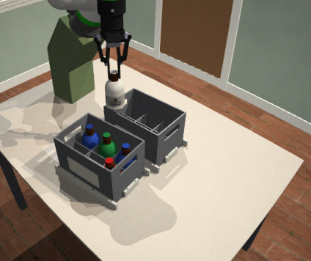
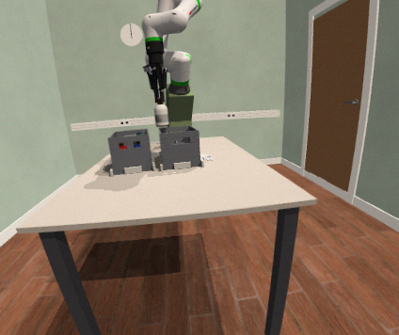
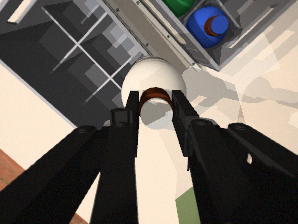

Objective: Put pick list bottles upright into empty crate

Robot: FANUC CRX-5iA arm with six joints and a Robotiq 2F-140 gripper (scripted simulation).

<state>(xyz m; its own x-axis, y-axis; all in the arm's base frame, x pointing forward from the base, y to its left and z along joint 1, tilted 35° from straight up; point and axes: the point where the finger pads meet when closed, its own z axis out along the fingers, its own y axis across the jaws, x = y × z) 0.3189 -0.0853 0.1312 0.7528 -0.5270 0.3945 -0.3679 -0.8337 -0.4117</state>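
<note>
Right now my hand is 80 mm above the white bottle. The rest, counted from my hand: green bottle 100 mm ahead, 100 mm to the right, 260 mm below; then red bottle 220 mm ahead, 160 mm to the right, 260 mm below; then pick list 10 mm ahead, 230 mm to the left, 350 mm below.
</note>
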